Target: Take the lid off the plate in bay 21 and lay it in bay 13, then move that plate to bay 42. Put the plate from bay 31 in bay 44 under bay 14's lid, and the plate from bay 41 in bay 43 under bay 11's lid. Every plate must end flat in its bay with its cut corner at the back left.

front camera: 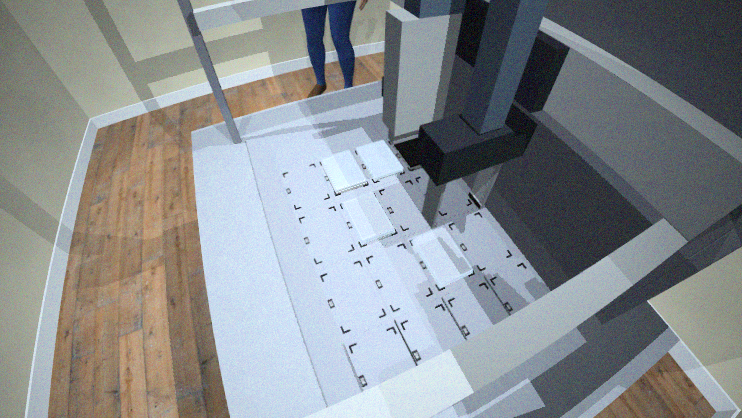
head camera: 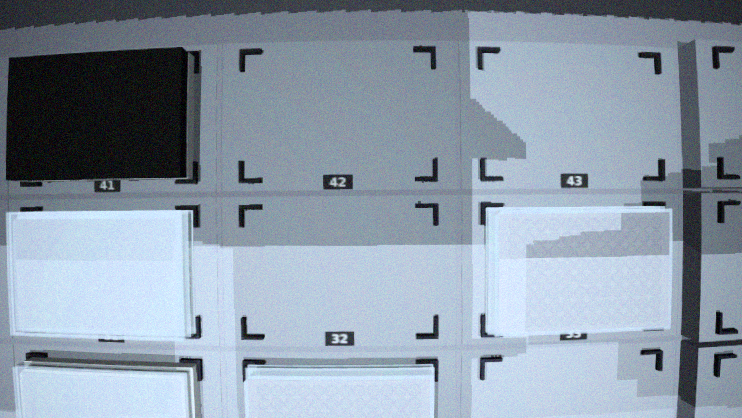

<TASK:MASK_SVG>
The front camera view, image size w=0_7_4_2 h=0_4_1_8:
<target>my gripper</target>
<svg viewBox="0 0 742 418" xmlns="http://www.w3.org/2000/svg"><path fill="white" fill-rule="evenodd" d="M513 103L504 126L479 134L462 117L462 114L420 125L415 159L429 176L421 214L431 229L437 225L436 219L448 182L478 172L473 188L468 196L478 209L481 209L488 198L503 162L523 156L538 124Z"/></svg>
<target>plate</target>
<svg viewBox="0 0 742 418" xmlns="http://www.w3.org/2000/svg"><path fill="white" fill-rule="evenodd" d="M373 192L343 201L341 204L361 246L396 232Z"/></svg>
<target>plate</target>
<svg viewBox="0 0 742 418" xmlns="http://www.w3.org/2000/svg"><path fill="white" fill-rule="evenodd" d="M443 227L411 240L439 289L473 273L472 267Z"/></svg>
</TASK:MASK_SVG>
